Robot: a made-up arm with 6 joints. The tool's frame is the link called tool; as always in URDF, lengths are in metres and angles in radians. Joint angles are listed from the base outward. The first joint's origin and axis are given. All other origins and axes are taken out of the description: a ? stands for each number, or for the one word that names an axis. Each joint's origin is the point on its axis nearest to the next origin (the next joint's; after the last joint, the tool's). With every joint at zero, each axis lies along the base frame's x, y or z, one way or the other. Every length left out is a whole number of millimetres.
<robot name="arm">
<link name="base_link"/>
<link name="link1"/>
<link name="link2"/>
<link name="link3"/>
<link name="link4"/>
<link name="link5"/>
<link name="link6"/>
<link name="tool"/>
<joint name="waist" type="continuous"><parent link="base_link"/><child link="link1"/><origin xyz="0 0 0.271"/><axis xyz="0 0 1"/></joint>
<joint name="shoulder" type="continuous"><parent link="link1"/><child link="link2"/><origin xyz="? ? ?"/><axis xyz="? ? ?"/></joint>
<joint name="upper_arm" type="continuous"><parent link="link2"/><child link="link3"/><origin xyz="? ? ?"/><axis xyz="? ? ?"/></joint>
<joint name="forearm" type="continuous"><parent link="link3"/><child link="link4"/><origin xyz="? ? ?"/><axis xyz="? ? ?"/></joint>
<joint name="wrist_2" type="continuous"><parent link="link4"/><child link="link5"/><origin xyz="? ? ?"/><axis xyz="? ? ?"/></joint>
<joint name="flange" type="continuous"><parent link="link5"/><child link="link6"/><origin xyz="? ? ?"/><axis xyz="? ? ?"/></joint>
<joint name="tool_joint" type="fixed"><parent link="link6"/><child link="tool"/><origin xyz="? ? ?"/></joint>
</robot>
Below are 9 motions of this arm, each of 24 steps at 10 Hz.
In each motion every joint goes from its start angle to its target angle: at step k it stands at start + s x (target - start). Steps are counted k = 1, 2, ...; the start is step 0. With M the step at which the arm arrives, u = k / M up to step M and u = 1 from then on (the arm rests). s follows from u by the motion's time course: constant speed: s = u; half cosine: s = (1 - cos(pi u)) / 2; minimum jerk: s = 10 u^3 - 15 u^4 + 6 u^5.
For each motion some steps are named. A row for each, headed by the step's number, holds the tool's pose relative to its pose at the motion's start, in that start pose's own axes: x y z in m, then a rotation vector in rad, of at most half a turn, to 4 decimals.
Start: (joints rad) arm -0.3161 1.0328 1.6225 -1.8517 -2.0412 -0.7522
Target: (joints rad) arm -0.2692 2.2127 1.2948 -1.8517 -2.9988 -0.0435
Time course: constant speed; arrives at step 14
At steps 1, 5, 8, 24:
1: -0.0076 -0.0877 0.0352 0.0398 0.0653 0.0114
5: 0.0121 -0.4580 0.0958 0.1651 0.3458 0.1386
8: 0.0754 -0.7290 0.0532 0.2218 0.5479 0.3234
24: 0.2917 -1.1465 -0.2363 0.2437 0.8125 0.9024

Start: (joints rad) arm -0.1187 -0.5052 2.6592 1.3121 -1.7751 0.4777
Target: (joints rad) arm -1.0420 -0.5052 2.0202 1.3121 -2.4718 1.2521
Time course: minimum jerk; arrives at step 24
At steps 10, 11, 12, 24:
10: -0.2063 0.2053 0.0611 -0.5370 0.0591 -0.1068
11: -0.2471 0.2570 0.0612 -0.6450 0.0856 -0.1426
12: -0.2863 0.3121 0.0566 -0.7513 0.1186 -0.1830
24: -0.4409 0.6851 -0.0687 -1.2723 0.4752 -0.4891

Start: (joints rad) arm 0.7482 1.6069 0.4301 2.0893 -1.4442 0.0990
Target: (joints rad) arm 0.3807 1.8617 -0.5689 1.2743 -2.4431 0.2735
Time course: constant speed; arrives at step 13
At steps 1, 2, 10, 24:
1: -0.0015 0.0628 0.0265 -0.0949 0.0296 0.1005
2: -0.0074 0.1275 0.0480 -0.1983 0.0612 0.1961
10: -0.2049 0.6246 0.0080 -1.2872 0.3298 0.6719
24: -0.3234 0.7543 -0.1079 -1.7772 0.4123 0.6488

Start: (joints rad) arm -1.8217 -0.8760 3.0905 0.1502 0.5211 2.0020
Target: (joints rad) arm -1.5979 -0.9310 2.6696 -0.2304 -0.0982 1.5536
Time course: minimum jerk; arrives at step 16
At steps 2, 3, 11, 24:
2: -0.0025 0.0045 0.0002 0.0095 -0.0039 0.0159
3: -0.0078 0.0137 0.0005 0.0288 -0.0114 0.0485
11: -0.1725 0.2040 -0.0223 0.4985 -0.0065 0.8359
24: -0.2206 0.2388 -0.0347 0.6107 0.0454 1.0178

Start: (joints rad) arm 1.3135 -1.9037 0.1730 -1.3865 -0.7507 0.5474
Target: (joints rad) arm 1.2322 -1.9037 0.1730 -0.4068 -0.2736 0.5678
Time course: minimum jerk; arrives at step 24
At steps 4, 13, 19, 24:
4: -0.0041 -0.0019 0.0040 -0.0284 -0.0003 -0.0295
13: -0.0596 -0.0007 0.0795 -0.5155 -0.0302 -0.4204
19: -0.0828 0.0323 0.1340 -0.8850 -0.0690 -0.6070
24: -0.0854 0.0407 0.1433 -0.9551 -0.0769 -0.6336

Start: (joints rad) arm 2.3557 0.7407 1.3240 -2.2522 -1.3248 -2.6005
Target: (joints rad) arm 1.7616 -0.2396 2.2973 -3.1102 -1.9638 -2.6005
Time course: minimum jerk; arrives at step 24
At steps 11, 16, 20, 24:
11: 0.3364 -0.5720 -0.0609 -0.6311 -0.5762 -0.5769
16: 0.5495 -0.8892 0.3583 -0.9319 -1.4247 -0.8970
20: 0.5779 -0.8998 0.6351 -0.9238 -1.9045 -0.9834
24: 0.5757 -0.8904 0.6919 -0.9062 -2.0056 -0.9957

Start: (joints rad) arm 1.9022 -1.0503 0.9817 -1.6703 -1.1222 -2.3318
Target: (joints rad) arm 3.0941 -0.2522 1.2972 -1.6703 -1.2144 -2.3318
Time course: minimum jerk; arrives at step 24
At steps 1, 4, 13, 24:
1: -0.0003 0.0003 0.0001 0.0006 0.0006 -0.0001
4: -0.0132 0.0156 0.0063 0.0302 0.0317 -0.0069
13: -0.0809 0.1849 0.2048 0.4911 0.4931 -0.2032
24: 0.0492 0.1801 0.3545 0.8218 0.8220 -0.4750

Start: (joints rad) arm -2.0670 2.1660 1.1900 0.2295 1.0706 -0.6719
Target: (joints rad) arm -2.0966 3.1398 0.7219 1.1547 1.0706 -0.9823
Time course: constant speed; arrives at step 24
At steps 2, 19, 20, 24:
2: -0.0669 -0.0121 -0.0503 0.0168 0.1409 -0.0113
19: -0.7528 0.1137 -0.2715 0.4826 1.2997 -0.0847
20: -0.7946 0.1344 -0.2696 0.5277 1.3620 -0.0883
24: -0.9547 0.2310 -0.2421 0.7278 1.5994 -0.1018

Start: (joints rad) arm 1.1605 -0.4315 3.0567 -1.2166 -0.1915 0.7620
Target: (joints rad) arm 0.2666 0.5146 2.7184 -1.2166 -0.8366 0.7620
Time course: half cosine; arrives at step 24
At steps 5, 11, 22, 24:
5: -0.0329 0.0311 -0.1162 0.0458 0.2008 0.0733
11: -0.2524 0.1180 -0.4162 0.1516 0.8518 0.3190
22: -0.7789 0.0392 -0.5434 0.1696 1.9497 0.6260
24: -0.7932 0.0309 -0.5394 0.1666 1.9840 0.6306

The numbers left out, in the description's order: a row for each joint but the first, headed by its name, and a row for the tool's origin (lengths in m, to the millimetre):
shoulder: xyz 0 0 0, axis 0 1 0
upper_arm: xyz 0 0 0.249, axis 0 -1 0
forearm: xyz 0.662 0 0, axis -1 0 0
wrist_2: xyz 0 -0.204 0, axis 0 -1 0
flange: xyz 0 0 0, axis -1 0 0
tool: xyz 0 0 0

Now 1 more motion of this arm.
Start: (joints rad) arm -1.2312 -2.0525 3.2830 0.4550 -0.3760 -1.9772
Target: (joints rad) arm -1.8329 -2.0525 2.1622 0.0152 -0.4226 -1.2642
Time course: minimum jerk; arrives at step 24
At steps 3, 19, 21, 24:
3: 0.0057 -0.0137 0.0016 0.0014 -0.0001 -0.0210
19: -0.1369 -0.7565 -0.2670 0.2238 0.4655 -1.0756
21: -0.1666 -0.7775 -0.2983 0.2425 0.5130 -1.1170
24: -0.1768 -0.7837 -0.3089 0.2488 0.5292 -1.1302

